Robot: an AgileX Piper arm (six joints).
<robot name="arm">
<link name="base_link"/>
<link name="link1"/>
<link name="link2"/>
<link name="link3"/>
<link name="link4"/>
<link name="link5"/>
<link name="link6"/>
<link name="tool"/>
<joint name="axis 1" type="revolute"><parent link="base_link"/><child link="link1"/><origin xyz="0 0 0.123"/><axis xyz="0 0 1"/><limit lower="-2.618" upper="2.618"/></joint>
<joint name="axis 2" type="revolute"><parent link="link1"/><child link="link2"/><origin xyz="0 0 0"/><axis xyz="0 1 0"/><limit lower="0" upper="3.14"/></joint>
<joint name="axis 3" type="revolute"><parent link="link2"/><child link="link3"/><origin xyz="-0.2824 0 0.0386"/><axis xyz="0 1 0"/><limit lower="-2.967" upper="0"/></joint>
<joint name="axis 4" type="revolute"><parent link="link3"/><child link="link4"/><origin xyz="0.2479 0 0.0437"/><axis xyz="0.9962 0 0.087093"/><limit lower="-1.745" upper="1.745"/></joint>
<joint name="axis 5" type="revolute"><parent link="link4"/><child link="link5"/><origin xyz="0 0 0"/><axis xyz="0 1 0"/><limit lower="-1.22" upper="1.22"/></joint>
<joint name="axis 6" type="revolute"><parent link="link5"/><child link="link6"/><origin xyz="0.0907 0 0.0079"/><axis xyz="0.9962 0 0.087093"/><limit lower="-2.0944" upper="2.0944"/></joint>
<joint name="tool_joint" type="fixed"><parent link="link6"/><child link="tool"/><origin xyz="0 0 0" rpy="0 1.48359 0"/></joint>
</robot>
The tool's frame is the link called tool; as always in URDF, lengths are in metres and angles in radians.
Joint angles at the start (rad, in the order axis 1, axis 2, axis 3, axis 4, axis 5, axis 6):
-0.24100, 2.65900, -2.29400, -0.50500, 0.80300, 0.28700
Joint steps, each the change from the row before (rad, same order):
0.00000, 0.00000, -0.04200, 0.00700, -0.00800, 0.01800
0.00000, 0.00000, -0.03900, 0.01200, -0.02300, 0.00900
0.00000, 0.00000, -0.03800, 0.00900, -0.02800, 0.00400
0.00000, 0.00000, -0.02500, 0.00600, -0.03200, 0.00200
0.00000, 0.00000, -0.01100, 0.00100, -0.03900, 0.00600
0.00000, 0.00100, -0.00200, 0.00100, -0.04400, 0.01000
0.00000, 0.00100, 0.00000, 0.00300, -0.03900, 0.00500
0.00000, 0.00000, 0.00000, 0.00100, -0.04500, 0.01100
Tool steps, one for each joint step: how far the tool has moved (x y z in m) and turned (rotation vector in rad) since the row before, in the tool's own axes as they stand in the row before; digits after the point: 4 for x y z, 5 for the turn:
-0.0109, -0.0030, -0.0075, -0.00440, -0.04552, 0.03735
-0.0115, -0.0018, -0.0070, -0.01311, -0.05604, 0.03050
-0.0120, -0.0015, -0.0068, -0.01290, -0.06067, 0.02263
-0.0092, -0.0005, -0.0044, -0.01271, -0.05293, 0.01407
-0.0063, 0.0005, -0.0019, -0.01246, -0.04730, 0.00995
-0.0039, 0.0013, 0.0000, -0.01482, -0.04238, 0.01107
-0.0029, 0.0014, 0.0003, -0.01462, -0.03525, 0.00720
-0.0038, 0.0014, -0.0001, -0.01579, -0.04214, 0.01184

